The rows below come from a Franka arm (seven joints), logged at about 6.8 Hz.
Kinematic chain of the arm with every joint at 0, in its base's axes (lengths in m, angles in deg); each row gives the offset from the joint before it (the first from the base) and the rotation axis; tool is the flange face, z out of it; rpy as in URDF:
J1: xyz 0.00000 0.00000 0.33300 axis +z
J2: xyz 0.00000 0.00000 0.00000 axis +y
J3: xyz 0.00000 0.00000 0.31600 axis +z
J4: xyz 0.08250 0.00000 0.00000 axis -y
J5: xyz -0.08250 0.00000 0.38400 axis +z
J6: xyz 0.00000 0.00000 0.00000 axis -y
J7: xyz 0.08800 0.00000 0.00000 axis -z
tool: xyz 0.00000 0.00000 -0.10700 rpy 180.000 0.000 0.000
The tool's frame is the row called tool.
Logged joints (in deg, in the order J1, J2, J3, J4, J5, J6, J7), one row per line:
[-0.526, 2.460, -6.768, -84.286, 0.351, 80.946, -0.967]
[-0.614, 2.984, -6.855, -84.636, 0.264, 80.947, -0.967]
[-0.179, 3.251, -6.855, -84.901, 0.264, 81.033, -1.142]
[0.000, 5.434, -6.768, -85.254, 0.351, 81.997, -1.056]
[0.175, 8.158, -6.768, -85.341, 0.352, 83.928, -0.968]
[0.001, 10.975, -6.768, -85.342, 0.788, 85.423, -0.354]
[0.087, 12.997, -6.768, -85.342, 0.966, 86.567, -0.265]
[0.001, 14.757, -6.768, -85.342, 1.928, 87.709, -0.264]
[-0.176, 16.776, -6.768, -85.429, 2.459, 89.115, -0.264]
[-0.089, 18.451, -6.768, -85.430, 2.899, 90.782, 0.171]
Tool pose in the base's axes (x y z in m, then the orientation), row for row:
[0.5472, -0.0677, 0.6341, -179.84, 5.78, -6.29]
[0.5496, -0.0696, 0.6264, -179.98, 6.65, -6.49]
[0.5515, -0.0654, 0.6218, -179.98, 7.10, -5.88]
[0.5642, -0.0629, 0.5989, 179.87, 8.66, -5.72]
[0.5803, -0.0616, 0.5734, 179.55, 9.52, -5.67]
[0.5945, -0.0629, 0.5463, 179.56, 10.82, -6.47]
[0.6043, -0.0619, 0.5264, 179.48, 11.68, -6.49]
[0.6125, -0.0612, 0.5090, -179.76, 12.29, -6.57]
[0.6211, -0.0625, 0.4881, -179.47, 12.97, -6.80]
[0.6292, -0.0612, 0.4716, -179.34, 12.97, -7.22]
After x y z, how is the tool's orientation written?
As angles about the fixed x, y, z axes (roll, pitch, yaw), in degrees.
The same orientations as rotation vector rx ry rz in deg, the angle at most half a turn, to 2 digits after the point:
[-179.03, 9.85, 9.02]
[-179.01, 10.15, 10.40]
[-179.04, 9.20, 11.11]
[-178.96, 8.93, 13.56]
[-179.14, 8.81, 14.95]
[-178.74, 10.04, 16.97]
[-178.64, 10.05, 18.32]
[-177.74, 10.24, 19.12]
[-177.25, 10.62, 20.10]
[-177.04, 11.29, 20.06]

